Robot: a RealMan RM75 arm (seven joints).
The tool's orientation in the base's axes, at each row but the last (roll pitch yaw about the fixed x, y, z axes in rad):
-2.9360 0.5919 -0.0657
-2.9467 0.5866 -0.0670
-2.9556 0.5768 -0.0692
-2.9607 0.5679 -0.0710
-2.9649 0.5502 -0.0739
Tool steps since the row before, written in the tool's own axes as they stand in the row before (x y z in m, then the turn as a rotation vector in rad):
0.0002 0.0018 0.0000 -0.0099 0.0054 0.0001
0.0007 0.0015 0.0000 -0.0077 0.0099 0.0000
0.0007 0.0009 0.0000 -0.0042 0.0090 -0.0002
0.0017 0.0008 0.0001 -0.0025 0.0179 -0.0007
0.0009 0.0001 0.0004 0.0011 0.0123 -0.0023
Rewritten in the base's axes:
-0.0002 -0.0018 -0.0004 -0.0092 -0.0047 0.0045
0.0003 -0.0015 -0.0006 -0.0081 -0.0092 0.0027
0.0004 -0.0009 -0.0005 -0.0049 -0.0086 0.0011
0.0012 -0.0009 -0.0011 -0.0047 -0.0174 -0.0008
0.0005 -0.0001 -0.0008 0.0001 -0.0126 -0.0005

